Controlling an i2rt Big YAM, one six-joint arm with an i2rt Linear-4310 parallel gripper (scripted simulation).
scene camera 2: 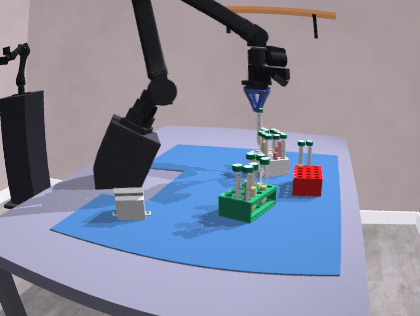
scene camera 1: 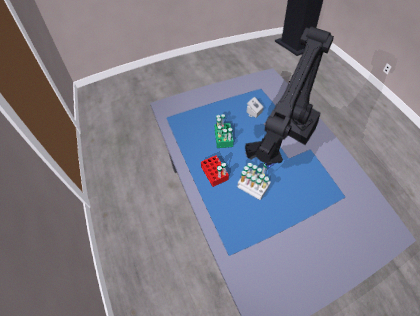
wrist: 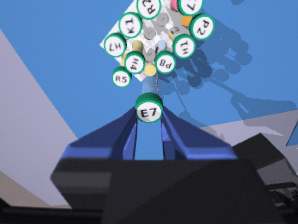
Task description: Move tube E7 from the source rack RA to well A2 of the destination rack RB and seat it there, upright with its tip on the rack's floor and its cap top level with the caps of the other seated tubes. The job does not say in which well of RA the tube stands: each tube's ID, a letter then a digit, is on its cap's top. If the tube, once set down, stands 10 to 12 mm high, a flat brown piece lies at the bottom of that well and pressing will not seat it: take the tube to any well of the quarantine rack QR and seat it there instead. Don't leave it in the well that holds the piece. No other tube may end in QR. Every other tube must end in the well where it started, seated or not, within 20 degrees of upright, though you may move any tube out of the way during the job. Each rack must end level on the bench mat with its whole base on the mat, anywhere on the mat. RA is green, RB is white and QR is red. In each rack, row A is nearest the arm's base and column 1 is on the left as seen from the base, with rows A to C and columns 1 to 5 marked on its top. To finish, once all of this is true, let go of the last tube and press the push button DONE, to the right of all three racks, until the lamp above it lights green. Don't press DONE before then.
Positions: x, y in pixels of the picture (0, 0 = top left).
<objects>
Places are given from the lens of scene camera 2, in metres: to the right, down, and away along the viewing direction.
red rack QR (scene camera 2: 303, 185): 0.25, 0.07, 1.01
green rack RA (scene camera 2: 238, 209): 0.06, 0.11, 0.88
The marked spots on the red rack QR and the green rack RA are 0.23 m apart.
</objects>
